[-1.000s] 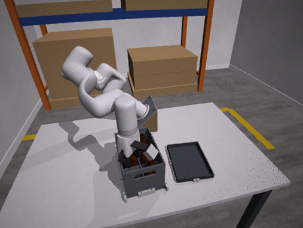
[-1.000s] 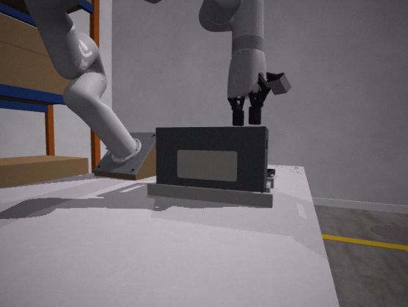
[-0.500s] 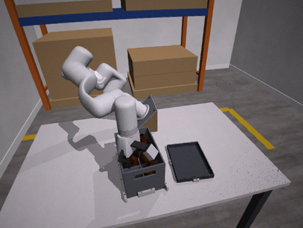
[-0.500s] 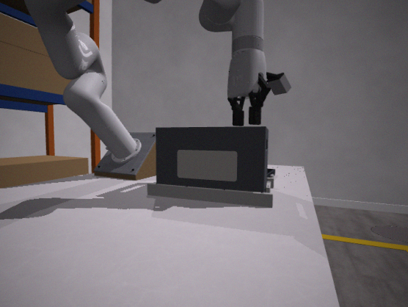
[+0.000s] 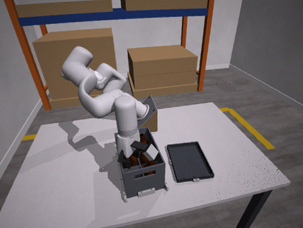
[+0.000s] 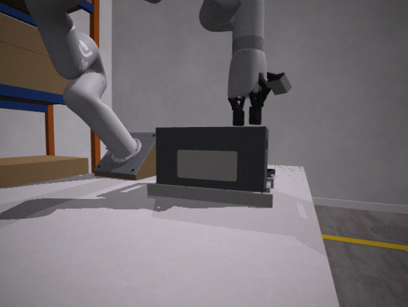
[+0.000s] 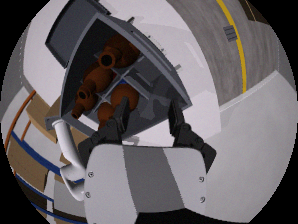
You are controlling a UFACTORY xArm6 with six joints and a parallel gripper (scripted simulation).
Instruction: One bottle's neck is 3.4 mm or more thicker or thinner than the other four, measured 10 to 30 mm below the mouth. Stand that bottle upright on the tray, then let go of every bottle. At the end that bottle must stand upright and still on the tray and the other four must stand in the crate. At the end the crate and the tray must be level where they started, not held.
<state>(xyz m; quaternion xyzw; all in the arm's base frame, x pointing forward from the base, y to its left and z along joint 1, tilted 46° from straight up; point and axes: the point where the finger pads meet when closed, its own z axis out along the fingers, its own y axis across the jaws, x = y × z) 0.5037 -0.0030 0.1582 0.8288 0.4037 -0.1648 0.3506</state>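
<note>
Now: hand 9 cm past the dark grey crate, 3 cm to the right of it and 11 cm above it. Also, from my hand: glass bottle: 19 cm behind, 7 cm to the left, 11 cm below; dark tray: 10 cm behind, 31 cm to the left, 19 cm below.
</note>
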